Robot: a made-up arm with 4 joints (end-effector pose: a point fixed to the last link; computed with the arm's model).
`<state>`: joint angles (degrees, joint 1 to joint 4).
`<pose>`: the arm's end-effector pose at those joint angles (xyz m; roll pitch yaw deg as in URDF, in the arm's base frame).
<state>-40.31 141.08 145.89 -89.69</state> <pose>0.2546 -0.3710 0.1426 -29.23 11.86 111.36</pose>
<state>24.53 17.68 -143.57 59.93</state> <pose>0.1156 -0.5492 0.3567 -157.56 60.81 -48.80</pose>
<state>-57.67 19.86 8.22 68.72</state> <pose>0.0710 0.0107 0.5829 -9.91 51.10 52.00</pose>
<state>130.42 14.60 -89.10 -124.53</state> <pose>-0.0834 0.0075 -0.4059 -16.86 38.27 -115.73</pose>
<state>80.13 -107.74 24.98 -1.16</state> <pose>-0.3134 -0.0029 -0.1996 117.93 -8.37 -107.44</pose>
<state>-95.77 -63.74 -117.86 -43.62</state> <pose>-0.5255 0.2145 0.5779 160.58 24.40 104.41</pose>
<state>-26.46 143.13 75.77 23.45</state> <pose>0.0676 -0.3798 0.0563 -63.96 54.35 -149.57</pose>
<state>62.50 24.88 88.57 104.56</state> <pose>0.1250 -0.4424 0.1257 174.97 -28.40 -78.26</pose>
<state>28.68 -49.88 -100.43 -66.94</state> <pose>-0.4690 -0.5015 0.1874 44.67 -58.68 -147.74</pose>
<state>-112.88 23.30 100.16 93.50</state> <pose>0.1303 0.4479 0.3052 -8.33 11.42 70.17</pose>
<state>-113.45 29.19 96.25 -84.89</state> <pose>0.0019 0.3622 0.3175 10.23 -15.18 -114.82</pose>
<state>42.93 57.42 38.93 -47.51</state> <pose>0.1043 -0.3645 0.0319 149.91 81.94 100.99</pose>
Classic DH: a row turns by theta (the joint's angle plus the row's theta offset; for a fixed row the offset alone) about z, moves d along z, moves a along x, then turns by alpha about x. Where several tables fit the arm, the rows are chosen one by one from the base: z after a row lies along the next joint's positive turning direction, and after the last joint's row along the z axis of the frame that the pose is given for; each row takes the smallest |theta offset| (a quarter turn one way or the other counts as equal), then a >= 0, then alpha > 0; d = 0 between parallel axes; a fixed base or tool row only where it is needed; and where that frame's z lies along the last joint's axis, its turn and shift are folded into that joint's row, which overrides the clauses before.
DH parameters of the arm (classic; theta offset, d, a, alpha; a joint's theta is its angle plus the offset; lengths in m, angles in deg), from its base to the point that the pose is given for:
base (fixed): 90 0.1932 0 90
joint 1: -90 -0.0701 0.0201 -90
joint 2: 0 -0.3632 -0.364 90
joint 3: -90 -0.0283 0.0087 90
joint 4: 44.63 0 0.0875 0
tool (fixed): 45.37 -0.0974 0 0

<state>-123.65 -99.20 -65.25 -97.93</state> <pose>-0.4281 0.1164 0.6890 -146.13 -30.02 -179.78</pose>
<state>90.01 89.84 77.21 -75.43</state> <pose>0.1904 -0.0537 -0.0936 176.72 12.37 164.91</pose>
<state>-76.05 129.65 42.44 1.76</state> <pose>0.0966 -0.2817 0.4822 -56.37 12.16 -129.50</pose>
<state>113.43 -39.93 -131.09 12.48</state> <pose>-0.3374 -0.1802 -0.3205 -19.12 19.26 -25.33</pose>
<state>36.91 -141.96 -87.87 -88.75</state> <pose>-0.2659 -0.1210 -0.4169 41.31 39.85 145.51</pose>
